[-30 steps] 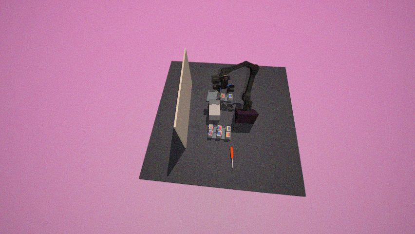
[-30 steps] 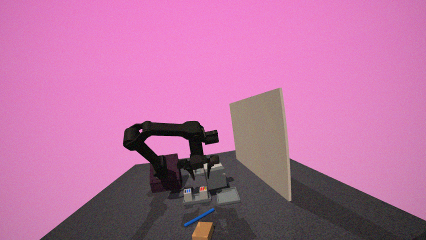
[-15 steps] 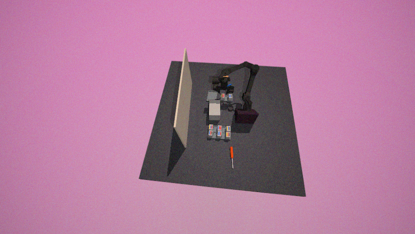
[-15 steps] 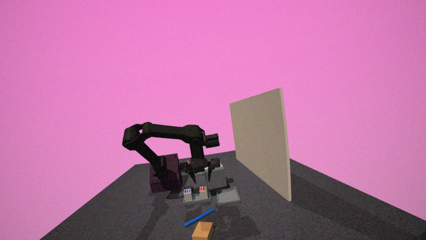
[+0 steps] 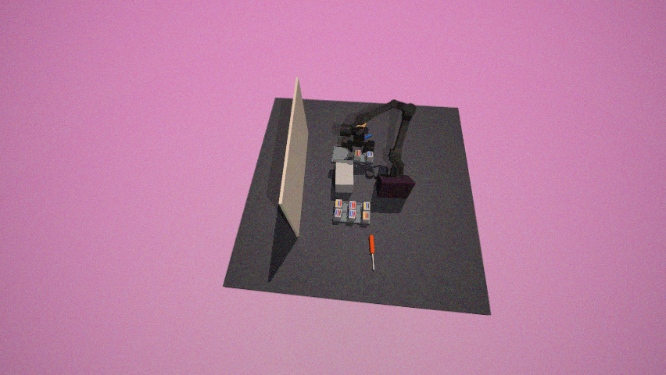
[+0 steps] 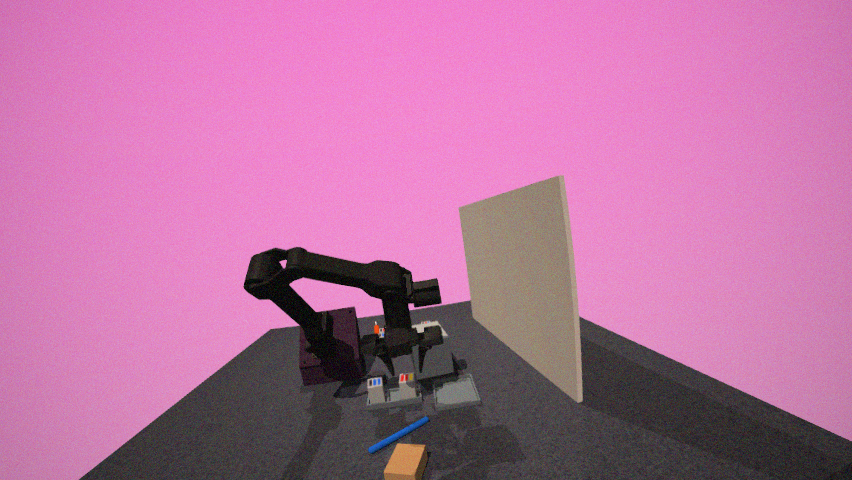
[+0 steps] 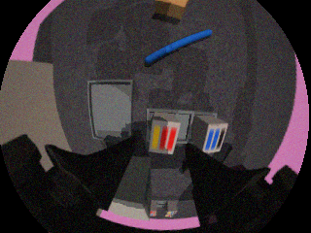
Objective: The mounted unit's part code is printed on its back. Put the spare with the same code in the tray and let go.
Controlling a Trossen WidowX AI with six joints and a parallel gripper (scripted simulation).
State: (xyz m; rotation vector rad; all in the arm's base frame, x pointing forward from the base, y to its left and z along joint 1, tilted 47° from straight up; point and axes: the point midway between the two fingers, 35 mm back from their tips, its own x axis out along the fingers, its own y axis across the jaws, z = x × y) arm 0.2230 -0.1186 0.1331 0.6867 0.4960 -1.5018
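The grey spare lies 20 mm below my gripper tip. The rest, counted from my gripper tip: blue pen 30 mm behind, 150 mm to the right, 50 mm below; then white mounted unit 70 mm ahead, 170 mm to the left, 10 mm below; then grey rimmed tray 100 mm ahead, 20 mm to the right, 60 mm below.
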